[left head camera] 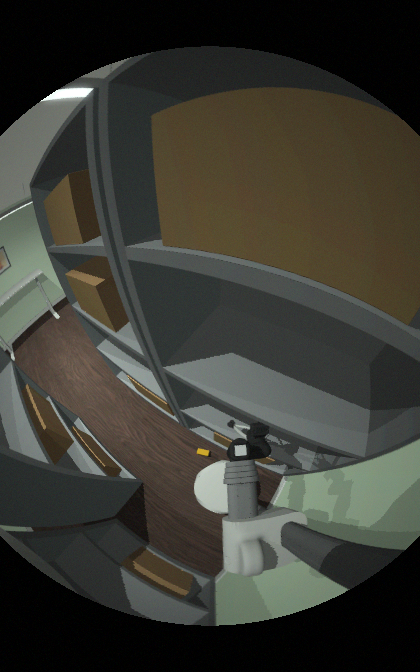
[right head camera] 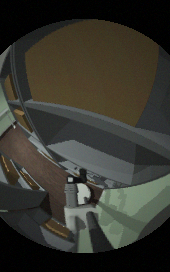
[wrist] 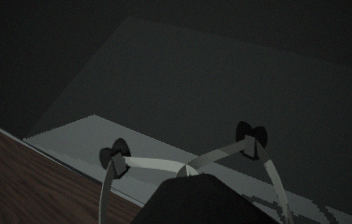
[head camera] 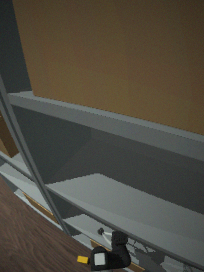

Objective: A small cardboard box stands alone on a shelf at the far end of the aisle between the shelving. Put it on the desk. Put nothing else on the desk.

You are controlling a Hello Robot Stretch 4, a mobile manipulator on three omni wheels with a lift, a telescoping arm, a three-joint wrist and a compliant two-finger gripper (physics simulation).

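Pixels of known places: gripper, fingertip midpoint: (wrist: pixel 182 142) (head camera: pixel 112 229); robot's base, origin of the base link: (right head camera: pixel 78 192).
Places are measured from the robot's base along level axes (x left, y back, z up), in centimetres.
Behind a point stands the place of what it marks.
A small yellow box (head camera: pixel 83 259) @(y -28.9, x 14.1, z 3.2 cm) (left head camera: pixel 203 452) lies on the wooden floor beside the robot's round white base, away from the gripper. I cannot tell surely whether it is the task's small cardboard box; no other small box shows. My gripper (head camera: pixel 111 234) (left head camera: pixel 245 428) (wrist: pixel 182 142) @(y -35.0, x -8.9, z 66.6 cm) is open, with nothing between its fingertips. It is at the front of the shelving, and the wrist view shows a grey shelf board (wrist: pixel 65 137) @(y -47.1, x 15.6, z 50.5 cm) below and beyond the fingers. A white table (left head camera: pixel 20 289), seemingly the desk, stands far off at the left.
A large brown box (head camera: pixel 115 60) @(y -32.2, x -3.5, z 151.0 cm) (left head camera: pixel 280 175) (right head camera: pixel 90 65) @(y -28.0, x -10.3, z 154.1 cm) fills the shelf above. More brown boxes (left head camera: pixel 97 300) (left head camera: pixel 160 570) stand on shelves along both sides of the aisle. The white base (left head camera: pixel 212 487) is close to the shelving. A green wall (left head camera: pixel 280 595) (right head camera: pixel 135 215) @(y 18.9, x -37.3, z 108.9 cm) stands at the right.
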